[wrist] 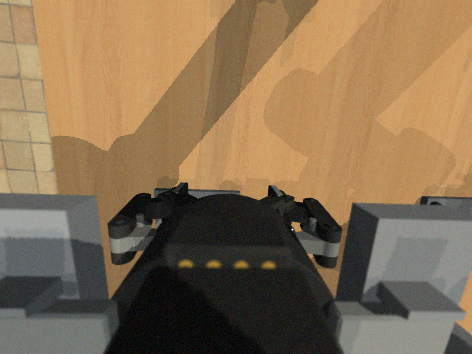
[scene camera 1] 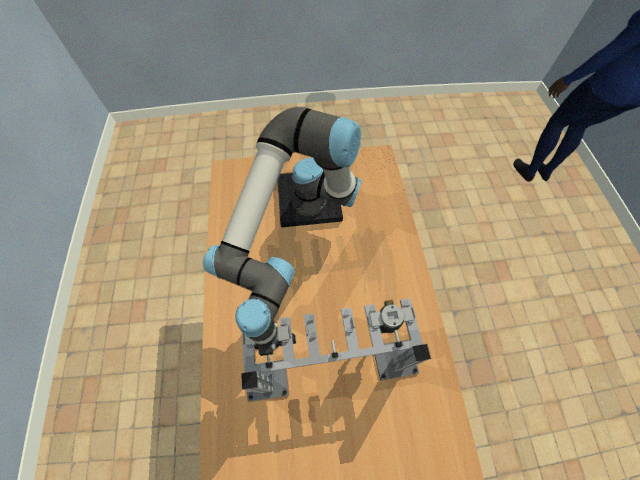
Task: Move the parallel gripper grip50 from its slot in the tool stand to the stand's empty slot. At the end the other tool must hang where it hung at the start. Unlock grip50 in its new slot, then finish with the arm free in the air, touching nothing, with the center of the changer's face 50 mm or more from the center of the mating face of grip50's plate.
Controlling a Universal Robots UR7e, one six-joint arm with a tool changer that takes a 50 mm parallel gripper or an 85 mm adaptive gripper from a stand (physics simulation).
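Places are measured from the arm's base along level axes (x up, y back, z right), in centimetres.
Pixels of known places: arm's base, origin of its link: (scene camera 1: 309, 201).
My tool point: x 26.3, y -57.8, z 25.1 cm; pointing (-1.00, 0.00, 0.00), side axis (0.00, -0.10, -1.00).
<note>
Ahead of a thing's pixels: the offset from my tool point to its top centre. "spot": to the spot under its first point. Level surfaces: height alone.
In the scene view the changer end of the arm (scene camera 1: 253, 317) is low over the stand's left slot, at a black tool (scene camera 1: 266, 348) hanging there. This tool's gripper (wrist: 228, 192) has linkage fingers like the adaptive gripper's, standing apart and open with nothing seen between them. Its dark body {spot: dy +4.6, dx -1.1, dz -0.4 cm} (wrist: 225, 225) lies between two grey holders (wrist: 47, 220) (wrist: 415, 245). Whether the faces are locked cannot be told. The other tool, probably grip50 {dy -3.1, dx +0.0, dz -35.9 cm} (scene camera 1: 383, 316), hangs in the right slot, round plate up. The middle slot, between two prongs (scene camera 1: 310, 330) (scene camera 1: 347, 322), is empty.
The tool stand's rear bar {spot: dy -9.6, dx -1.8, dz -8.9 cm} (scene camera 1: 305, 362) joins the prongs, with upright pins {spot: dy -8.1, dx -0.5, dz -17.4 cm} (scene camera 1: 334, 348) along it. Black-topped posts (scene camera 1: 250, 380) (scene camera 1: 422, 352) stand at its ends. The robot base (scene camera 1: 310, 211) is at the far side of the wooden table {dx -30.0 cm} (scene camera 1: 320, 403). A person (scene camera 1: 589, 87) stands at the right.
</note>
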